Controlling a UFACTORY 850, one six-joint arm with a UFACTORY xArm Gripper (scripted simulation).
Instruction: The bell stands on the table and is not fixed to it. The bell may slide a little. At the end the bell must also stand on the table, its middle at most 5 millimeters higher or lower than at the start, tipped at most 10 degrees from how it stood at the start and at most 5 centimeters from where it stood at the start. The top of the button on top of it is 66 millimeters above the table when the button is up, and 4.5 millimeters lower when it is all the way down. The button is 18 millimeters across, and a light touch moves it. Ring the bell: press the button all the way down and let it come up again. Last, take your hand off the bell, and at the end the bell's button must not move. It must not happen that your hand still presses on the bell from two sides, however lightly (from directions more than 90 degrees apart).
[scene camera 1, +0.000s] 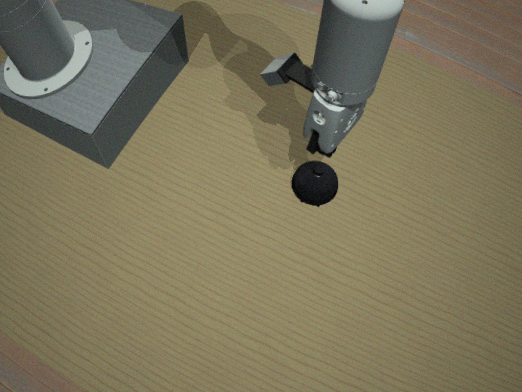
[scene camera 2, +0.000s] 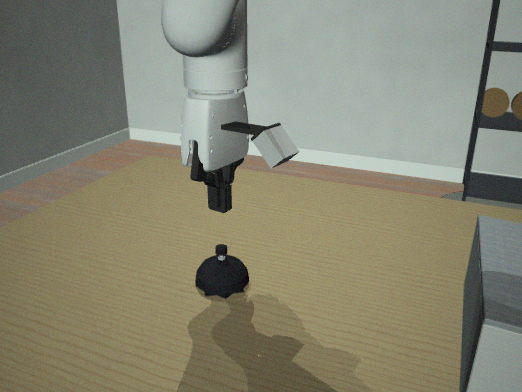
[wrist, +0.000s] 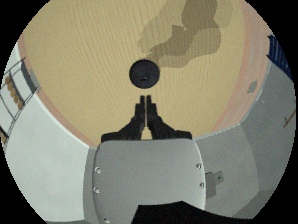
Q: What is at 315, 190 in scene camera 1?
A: A black dome bell.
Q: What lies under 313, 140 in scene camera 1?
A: My gripper.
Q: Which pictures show the black dome bell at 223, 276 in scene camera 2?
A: Scene camera 1, scene camera 2 and the wrist view: all of them.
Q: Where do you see a black dome bell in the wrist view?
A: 141, 69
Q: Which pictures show my gripper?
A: Scene camera 1, scene camera 2 and the wrist view: all of them.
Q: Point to my gripper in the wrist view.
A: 145, 102
